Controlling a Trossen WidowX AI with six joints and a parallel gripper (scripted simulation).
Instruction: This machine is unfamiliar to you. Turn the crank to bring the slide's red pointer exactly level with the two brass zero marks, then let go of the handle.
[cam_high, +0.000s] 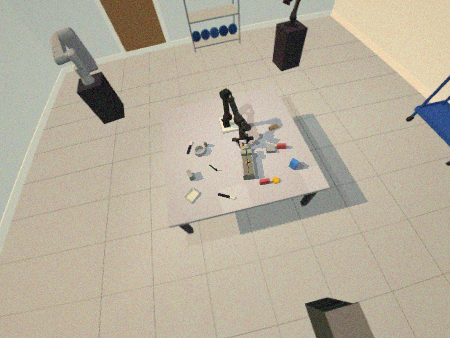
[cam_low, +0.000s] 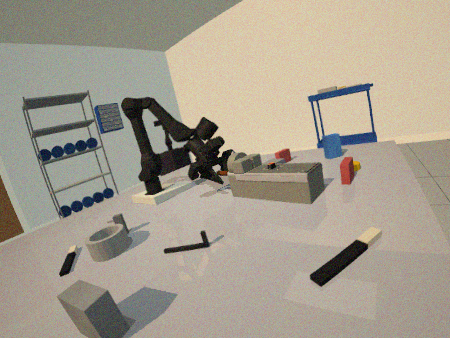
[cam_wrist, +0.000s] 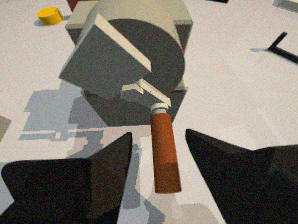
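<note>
My gripper tip is now 2 cm below the brown crank handle, 2 cm past it and 1 cm to the right of it. From my gripper tip the other things lie so: yellow disc: 37 cm ahead, 13 cm to the left, 3 cm below; red pointer: 16 cm ahead, 4 cm above, 3 cm to the right; black l-shaped piece: 30 cm to the right, 8 cm ahead, 3 cm below.
</note>
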